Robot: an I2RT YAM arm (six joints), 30 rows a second.
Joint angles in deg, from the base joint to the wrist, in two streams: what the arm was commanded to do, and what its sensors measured. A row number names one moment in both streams.
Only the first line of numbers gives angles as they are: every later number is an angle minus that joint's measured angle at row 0.
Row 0, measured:
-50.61, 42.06, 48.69, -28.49, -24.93, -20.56
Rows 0 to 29, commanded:
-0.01, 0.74, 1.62, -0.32, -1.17, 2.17
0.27, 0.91, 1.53, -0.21, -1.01, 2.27
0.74, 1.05, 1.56, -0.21, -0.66, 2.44
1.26, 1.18, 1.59, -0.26, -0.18, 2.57
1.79, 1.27, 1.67, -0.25, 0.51, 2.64
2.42, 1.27, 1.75, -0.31, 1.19, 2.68
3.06, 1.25, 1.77, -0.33, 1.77, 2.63
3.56, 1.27, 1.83, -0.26, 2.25, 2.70
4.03, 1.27, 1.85, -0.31, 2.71, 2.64
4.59, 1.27, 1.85, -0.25, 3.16, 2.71
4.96, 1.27, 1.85, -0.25, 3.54, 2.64
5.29, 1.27, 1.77, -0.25, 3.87, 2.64
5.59, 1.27, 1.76, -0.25, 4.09, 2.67
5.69, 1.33, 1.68, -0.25, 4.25, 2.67
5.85, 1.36, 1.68, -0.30, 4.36, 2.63
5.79, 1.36, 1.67, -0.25, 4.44, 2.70
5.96, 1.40, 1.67, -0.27, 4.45, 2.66
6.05, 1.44, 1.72, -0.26, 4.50, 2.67
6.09, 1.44, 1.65, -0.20, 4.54, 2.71
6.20, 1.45, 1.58, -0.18, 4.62, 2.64
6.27, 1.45, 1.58, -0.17, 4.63, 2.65
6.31, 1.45, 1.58, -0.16, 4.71, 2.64
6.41, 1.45, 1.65, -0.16, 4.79, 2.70
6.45, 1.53, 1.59, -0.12, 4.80, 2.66
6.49, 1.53, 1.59, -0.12, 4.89, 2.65
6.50, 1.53, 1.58, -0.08, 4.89, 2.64
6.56, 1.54, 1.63, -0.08, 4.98, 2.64
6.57, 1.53, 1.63, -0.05, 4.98, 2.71
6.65, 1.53, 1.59, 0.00, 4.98, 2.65
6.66, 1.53, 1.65, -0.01, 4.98, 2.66
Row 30, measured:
6.14, 1.56, 0.06, -0.07, 3.78, 1.51
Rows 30 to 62, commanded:
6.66, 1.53, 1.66, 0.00, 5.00, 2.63
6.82, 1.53, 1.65, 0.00, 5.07, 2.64
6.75, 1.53, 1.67, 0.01, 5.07, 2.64
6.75, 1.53, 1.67, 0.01, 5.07, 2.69
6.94, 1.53, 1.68, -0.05, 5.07, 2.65
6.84, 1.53, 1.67, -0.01, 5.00, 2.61
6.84, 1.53, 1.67, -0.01, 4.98, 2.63
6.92, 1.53, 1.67, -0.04, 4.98, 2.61
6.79, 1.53, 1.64, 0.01, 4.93, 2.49
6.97, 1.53, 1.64, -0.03, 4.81, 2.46
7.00, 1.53, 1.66, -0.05, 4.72, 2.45
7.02, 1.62, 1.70, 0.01, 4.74, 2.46
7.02, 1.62, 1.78, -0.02, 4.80, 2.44
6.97, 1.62, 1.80, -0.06, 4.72, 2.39
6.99, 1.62, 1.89, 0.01, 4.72, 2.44
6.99, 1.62, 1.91, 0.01, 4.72, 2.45
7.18, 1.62, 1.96, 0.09, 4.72, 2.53
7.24, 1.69, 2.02, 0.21, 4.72, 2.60
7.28, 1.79, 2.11, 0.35, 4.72, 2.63
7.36, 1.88, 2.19, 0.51, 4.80, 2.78
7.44, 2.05, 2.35, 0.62, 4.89, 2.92
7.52, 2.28, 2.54, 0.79, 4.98, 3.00
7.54, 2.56, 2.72, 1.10, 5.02, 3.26
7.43, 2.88, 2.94, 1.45, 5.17, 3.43
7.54, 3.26, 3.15, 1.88, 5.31, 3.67
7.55, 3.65, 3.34, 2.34, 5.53, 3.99
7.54, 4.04, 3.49, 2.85, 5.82, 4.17
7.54, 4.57, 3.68, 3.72, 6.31, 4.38
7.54, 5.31, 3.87, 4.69, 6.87, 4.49
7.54, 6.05, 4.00, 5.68, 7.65, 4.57
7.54, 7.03, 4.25, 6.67, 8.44, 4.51
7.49, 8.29, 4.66, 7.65, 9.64, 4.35
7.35, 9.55, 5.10, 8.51, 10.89, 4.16
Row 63, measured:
7.04, 7.28, 3.01, 4.02, 6.65, 3.19
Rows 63 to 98, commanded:
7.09, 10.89, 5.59, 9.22, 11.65, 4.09
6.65, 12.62, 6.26, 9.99, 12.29, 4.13
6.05, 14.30, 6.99, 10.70, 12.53, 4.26
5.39, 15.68, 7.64, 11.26, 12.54, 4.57
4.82, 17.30, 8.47, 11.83, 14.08, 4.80
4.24, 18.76, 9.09, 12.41, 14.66, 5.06
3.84, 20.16, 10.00, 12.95, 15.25, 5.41
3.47, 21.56, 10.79, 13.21, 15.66, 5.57
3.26, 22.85, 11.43, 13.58, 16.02, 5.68
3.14, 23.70, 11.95, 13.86, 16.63, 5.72
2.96, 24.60, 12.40, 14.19, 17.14, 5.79
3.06, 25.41, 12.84, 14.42, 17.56, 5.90
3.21, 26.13, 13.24, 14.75, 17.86, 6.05
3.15, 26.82, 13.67, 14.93, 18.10, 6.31
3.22, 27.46, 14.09, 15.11, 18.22, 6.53
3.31, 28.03, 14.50, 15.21, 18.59, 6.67
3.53, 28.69, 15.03, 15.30, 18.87, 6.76
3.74, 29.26, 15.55, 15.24, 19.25, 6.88
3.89, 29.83, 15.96, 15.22, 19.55, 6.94
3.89, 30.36, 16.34, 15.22, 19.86, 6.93
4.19, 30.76, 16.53, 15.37, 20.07, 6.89
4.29, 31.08, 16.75, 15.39, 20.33, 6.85
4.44, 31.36, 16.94, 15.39, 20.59, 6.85
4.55, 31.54, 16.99, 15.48, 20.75, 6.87
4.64, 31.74, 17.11, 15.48, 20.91, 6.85
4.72, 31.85, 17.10, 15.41, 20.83, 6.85
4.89, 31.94, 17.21, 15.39, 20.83, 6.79
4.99, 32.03, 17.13, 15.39, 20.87, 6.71
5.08, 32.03, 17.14, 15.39, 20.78, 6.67
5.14, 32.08, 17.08, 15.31, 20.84, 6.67
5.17, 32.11, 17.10, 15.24, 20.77, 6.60
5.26, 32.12, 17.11, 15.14, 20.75, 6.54
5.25, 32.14, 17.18, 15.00, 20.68, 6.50
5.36, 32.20, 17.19, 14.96, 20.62, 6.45
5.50, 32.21, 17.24, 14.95, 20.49, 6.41
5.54, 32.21, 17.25, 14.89, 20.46, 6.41
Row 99, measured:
4.87, 31.96, 15.51, 14.27, 19.56, 5.82
